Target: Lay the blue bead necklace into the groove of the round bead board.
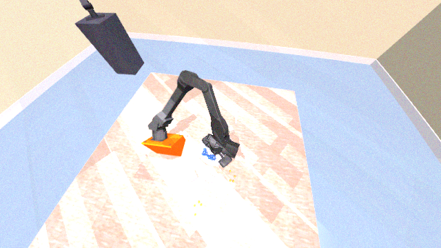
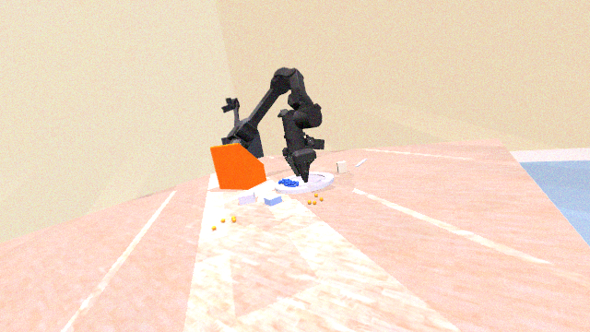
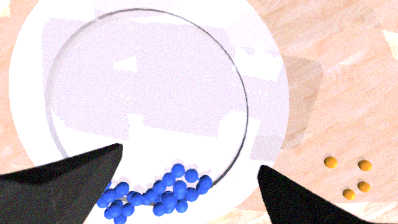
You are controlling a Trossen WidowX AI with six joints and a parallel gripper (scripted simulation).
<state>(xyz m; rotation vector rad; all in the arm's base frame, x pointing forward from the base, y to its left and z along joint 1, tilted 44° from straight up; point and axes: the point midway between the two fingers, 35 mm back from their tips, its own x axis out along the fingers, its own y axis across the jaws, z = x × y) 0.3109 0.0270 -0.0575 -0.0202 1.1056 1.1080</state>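
The round white bead board is 2 cm behind my gripper tip, 4 cm to the left of it and 2 cm below it. The rest, counted from my gripper tip: white block: 12 cm behind, 13 cm to the right, 1 cm below; then light blue cube: 2 cm behind, 13 cm to the right, 2 cm below; then beige cube: 7 cm ahead, 17 cm to the left, 1 cm below.
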